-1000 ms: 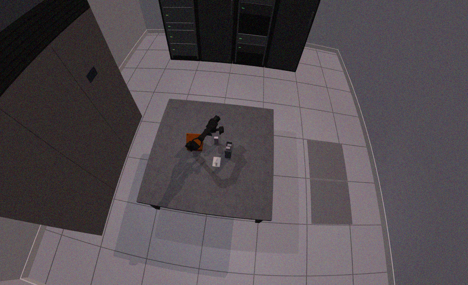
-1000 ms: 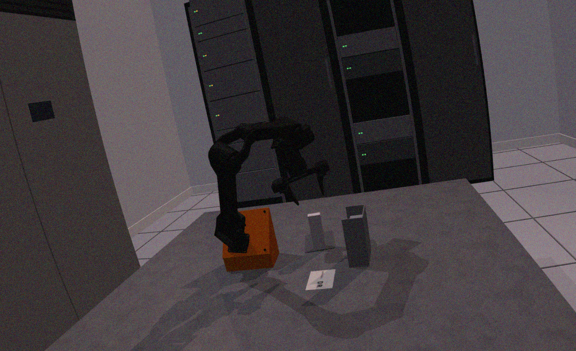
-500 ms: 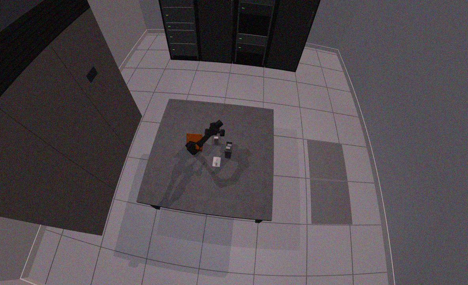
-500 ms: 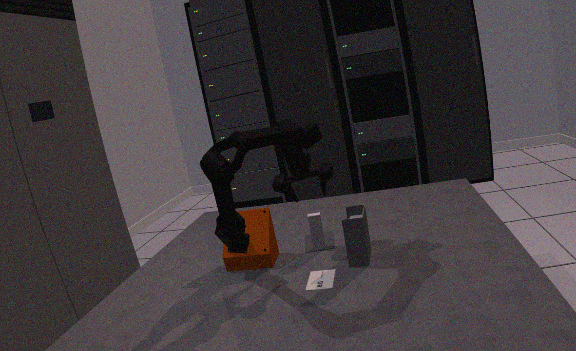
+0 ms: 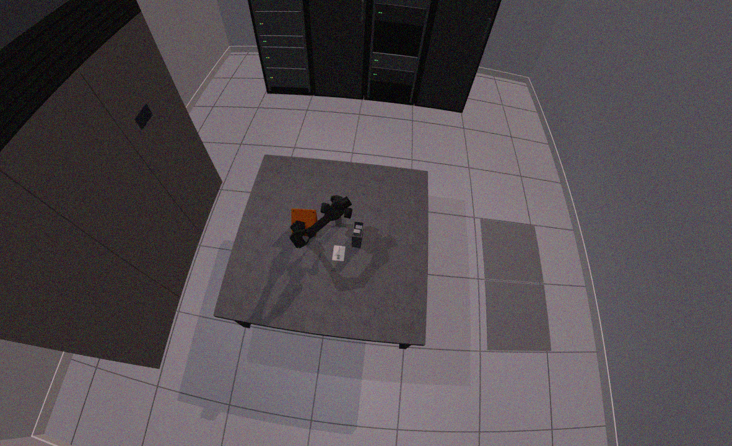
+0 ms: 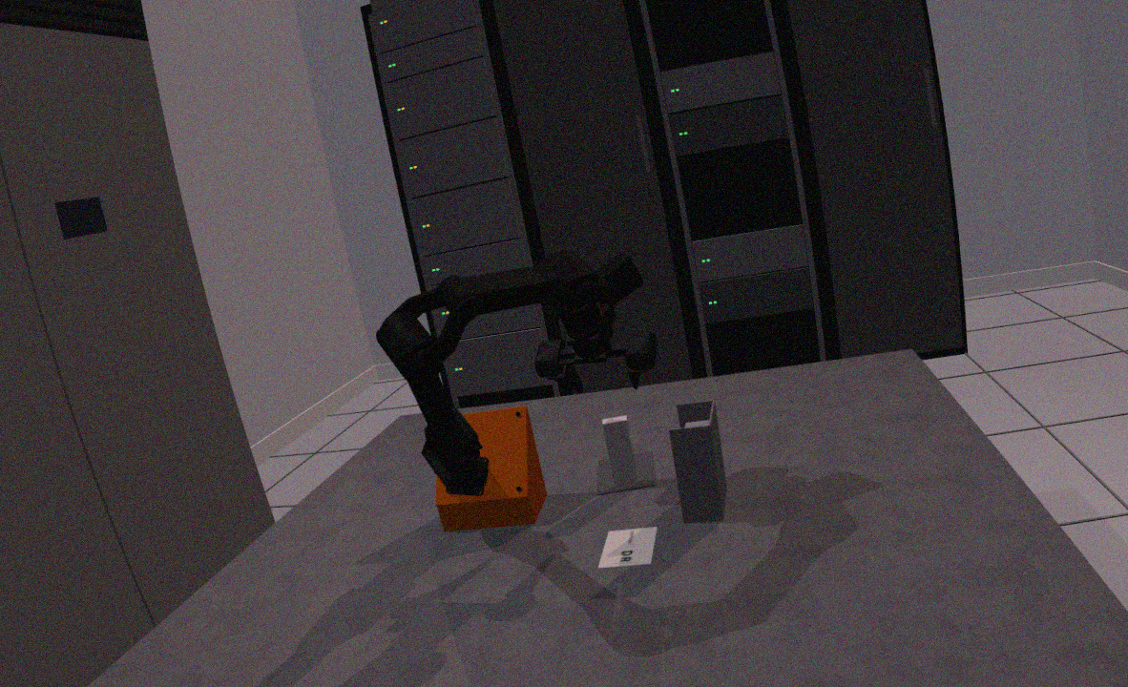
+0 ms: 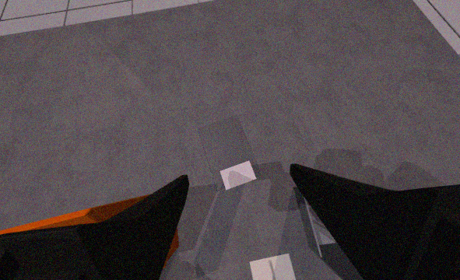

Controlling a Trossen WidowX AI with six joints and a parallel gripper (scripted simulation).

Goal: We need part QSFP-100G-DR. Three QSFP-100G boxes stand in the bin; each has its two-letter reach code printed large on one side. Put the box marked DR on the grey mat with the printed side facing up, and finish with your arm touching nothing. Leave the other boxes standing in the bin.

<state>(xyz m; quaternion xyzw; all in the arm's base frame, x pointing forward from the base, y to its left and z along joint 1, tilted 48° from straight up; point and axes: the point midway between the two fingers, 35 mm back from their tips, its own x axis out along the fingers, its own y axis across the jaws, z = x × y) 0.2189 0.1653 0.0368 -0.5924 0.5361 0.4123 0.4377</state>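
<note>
My gripper tip is 110 mm above the white box and 10 mm to the right of it. From my gripper tip the other things lie so: grey mat: 170 mm below, 60 mm to the left, 10 mm behind.
</note>
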